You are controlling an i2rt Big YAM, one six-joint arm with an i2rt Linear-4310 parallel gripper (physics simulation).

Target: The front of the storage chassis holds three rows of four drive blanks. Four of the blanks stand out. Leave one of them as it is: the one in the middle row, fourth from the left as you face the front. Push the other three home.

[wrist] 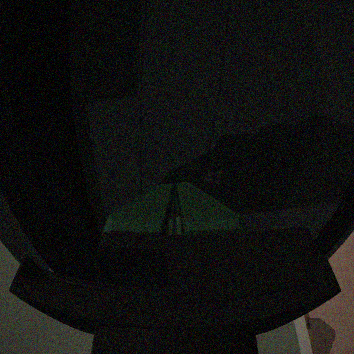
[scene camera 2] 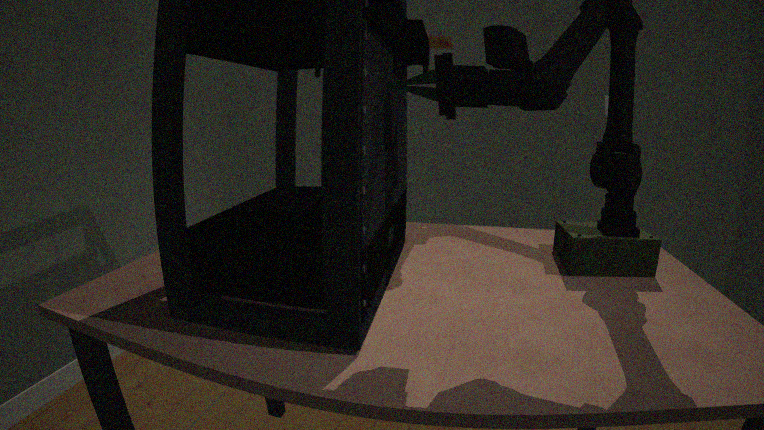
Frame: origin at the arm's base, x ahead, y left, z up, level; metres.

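Where they show: gripper, fingertip midpoint: [wrist: 174, 177] [scene camera 2: 387, 85]; arm's base at its link origin: [scene camera 2: 617, 232].
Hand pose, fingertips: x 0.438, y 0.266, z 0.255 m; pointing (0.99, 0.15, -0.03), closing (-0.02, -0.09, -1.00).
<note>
Things, the pixels of their top centre, and the offset from my fingertips. Level surfaces: height alone.
- dark storage chassis at its top centre: [wrist: 11, 96] dx +0.147, dy -0.024, dz +0.267 m
- dark block at its top centre: [wrist: 39, 33] [scene camera 2: 390, 39] dx +0.028, dy -0.100, dz +0.098 m
- pink table at its surface level: dz -0.330 m
The dark storage chassis [scene camera 2: 343, 170] [wrist: 150, 130] stands at the left of the table, its front turned toward the arm. The front is very dark. In the wrist view faint upright seams show on it, but single drive blanks, and which of them stand out, cannot be told. My gripper [scene camera 2: 408, 85] [wrist: 174, 177] is shut and empty, its pointed green fingers level. In the scene view the tips meet the outline of the chassis front; whether they touch a blank is too dark to tell. The gripper's shadow lies on the front at the right in the wrist view.
A dark block [scene camera 2: 418, 42] juts from the upper chassis front, close above the fingers, with an orange piece [scene camera 2: 440, 41] beside it. The arm's green base box [scene camera 2: 604, 256] stands at the right on the pink table [scene camera 2: 497, 320]. A grey wall [scene camera 2: 507, 176] rises behind.
</note>
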